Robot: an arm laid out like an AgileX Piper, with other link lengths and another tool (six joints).
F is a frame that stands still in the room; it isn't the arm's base.
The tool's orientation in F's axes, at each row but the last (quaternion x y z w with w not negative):
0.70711, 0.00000, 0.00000, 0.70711
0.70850, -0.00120, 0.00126, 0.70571
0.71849, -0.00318, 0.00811, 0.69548
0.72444, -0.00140, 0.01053, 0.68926
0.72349, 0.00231, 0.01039, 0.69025
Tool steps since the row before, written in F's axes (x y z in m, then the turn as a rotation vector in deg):
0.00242, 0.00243, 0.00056, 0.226, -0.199, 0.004
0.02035, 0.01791, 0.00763, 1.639, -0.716, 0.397
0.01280, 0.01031, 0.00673, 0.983, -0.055, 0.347
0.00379, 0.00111, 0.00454, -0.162, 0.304, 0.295
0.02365, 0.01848, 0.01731, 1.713, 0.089, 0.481
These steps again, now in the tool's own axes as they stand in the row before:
0.00242, 0.00056, -0.00243, 0.226, 0.004, 0.199
0.02038, 0.00749, -0.01794, 1.640, 0.394, 0.715
0.01298, 0.00619, -0.01043, 0.988, 0.333, 0.051
0.00388, 0.00442, -0.00128, -0.153, 0.282, -0.320
0.02418, 0.01616, -0.01884, 1.720, 0.457, -0.080

